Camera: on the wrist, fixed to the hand. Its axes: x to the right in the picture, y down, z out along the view.
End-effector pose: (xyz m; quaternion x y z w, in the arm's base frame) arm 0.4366 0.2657 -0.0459 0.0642 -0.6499 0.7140 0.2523
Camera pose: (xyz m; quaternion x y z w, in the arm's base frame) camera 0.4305 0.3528 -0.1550 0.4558 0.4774 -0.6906 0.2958
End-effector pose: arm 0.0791 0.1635 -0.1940 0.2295 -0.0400 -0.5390 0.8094
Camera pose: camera 0.1867 0.2411 -0.2380 0.1725 -0.1517 0.2131 0.9496
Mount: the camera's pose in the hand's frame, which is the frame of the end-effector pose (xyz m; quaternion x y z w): -0.0164 0.0980 -0.0983 0.0120 0.0571 0.7123 0.6995
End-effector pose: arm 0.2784 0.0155 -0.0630 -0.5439 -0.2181 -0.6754 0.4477
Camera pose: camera 0.3080 -0.1047 -0.1279 -0.4919 0.2523 -0.1820 0.8132
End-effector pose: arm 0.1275 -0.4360 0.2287 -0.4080 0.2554 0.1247 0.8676
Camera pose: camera 0.0386 -0.4497 0.1217 -0.1002 0.5203 0.6788 0.5084
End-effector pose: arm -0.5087 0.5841 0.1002 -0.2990 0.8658 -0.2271 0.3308
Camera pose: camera -0.6045 0.6846 0.1161 0.4245 0.8347 0.0493 0.3473
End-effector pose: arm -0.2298 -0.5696 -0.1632 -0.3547 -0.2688 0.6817 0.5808
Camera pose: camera -0.2093 -0.6079 -0.2960 0.4715 -0.1060 -0.8734 0.0597
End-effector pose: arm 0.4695 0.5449 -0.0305 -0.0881 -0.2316 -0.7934 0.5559
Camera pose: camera 0.5775 0.4860 -0.0968 -0.1746 -0.0770 -0.1613 0.9683
